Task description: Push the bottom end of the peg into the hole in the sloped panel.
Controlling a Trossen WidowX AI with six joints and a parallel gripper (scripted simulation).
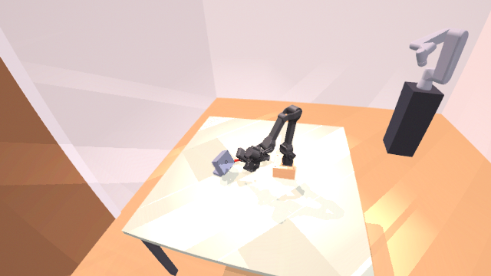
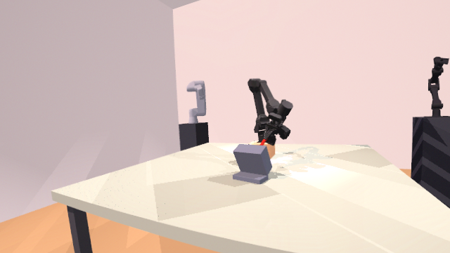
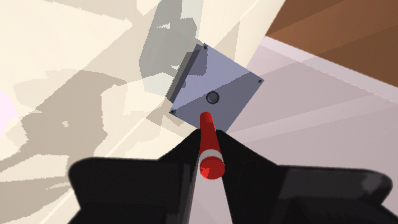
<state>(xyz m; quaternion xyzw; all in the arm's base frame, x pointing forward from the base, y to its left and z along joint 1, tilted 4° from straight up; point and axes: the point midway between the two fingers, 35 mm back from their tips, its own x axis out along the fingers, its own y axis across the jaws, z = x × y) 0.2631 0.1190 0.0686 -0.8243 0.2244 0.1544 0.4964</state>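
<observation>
The grey-blue sloped panel is 12 cm ahead of my gripper tip, 1 cm to the right of it and 6 cm below it. Round my gripper tip: red peg (1 cm behind, 1 cm above).
</observation>
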